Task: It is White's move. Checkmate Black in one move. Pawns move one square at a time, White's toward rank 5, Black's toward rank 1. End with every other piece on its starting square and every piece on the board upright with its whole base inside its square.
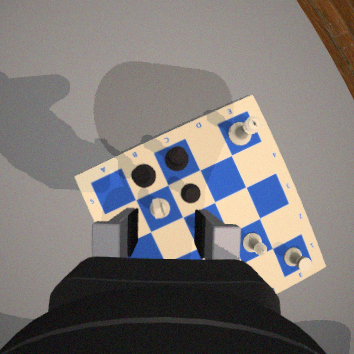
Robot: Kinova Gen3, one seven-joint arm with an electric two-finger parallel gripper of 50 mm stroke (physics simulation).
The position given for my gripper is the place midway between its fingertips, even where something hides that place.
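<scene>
There is my gripper [165, 225], which I can see. A chessboard [249, 185] is visible to me as well.
</scene>
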